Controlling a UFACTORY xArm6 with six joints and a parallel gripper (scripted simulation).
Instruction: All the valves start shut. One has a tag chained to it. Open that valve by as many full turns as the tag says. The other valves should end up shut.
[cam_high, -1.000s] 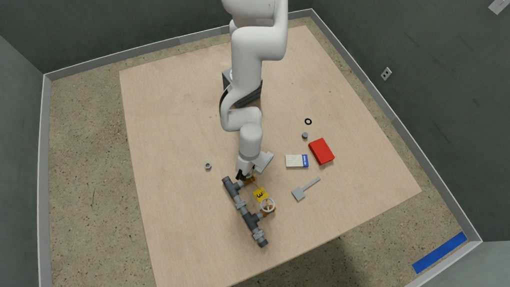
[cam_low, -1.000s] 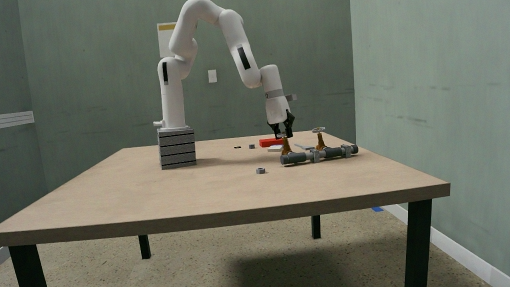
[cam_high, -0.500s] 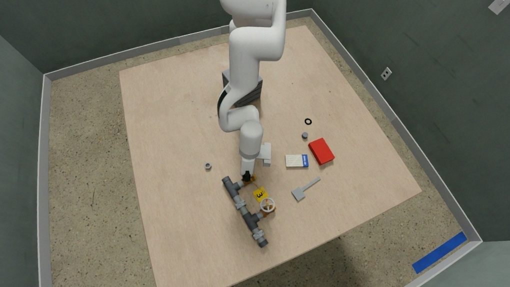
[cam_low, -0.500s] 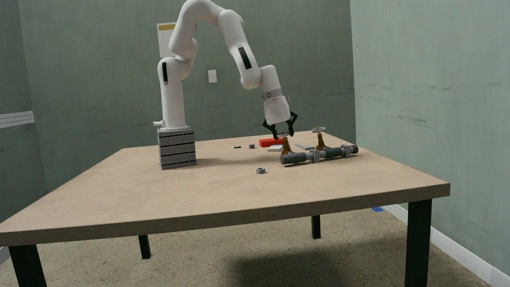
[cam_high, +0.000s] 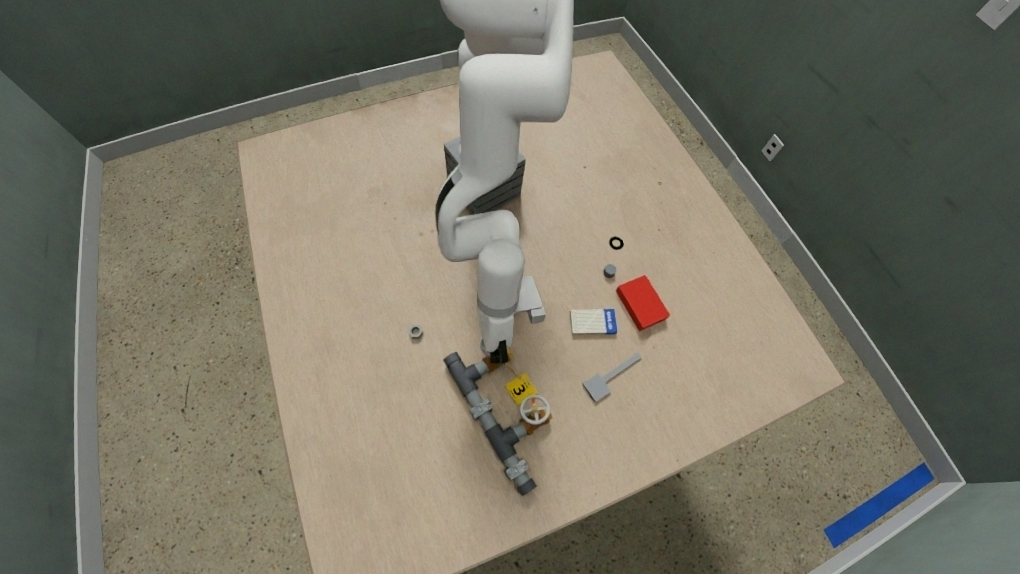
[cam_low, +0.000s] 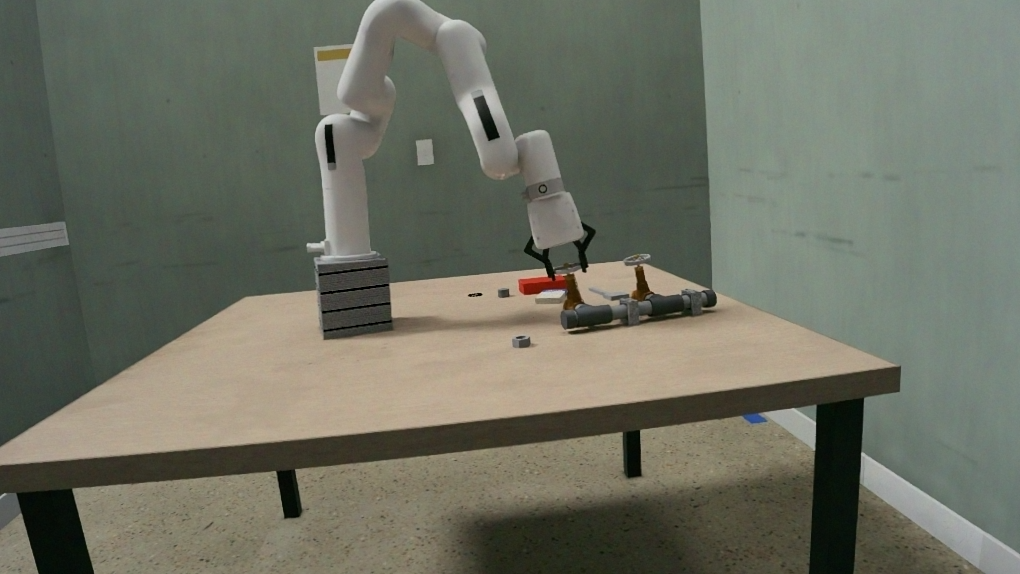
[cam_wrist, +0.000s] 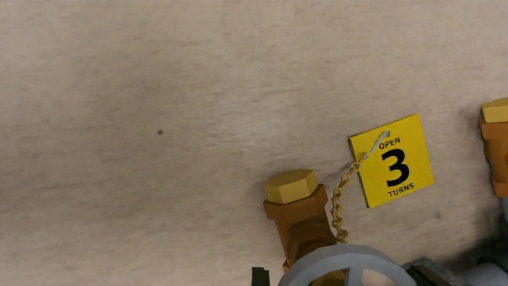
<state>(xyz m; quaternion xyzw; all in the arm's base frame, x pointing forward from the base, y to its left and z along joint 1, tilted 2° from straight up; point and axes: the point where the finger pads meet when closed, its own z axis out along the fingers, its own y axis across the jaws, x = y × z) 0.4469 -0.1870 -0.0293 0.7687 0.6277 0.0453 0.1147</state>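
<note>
Right now the yellow tag is 90 mm ahead of my hand, 40 mm to the left of it and 110 mm below it. Also, from my hand: grey scraper: 160 mm ahead, 220 mm to the left, 110 mm below; white card: 30 mm ahead, 260 mm to the left, 100 mm below; red block: 40 mm ahead, 390 mm to the left, 100 mm below.
</note>
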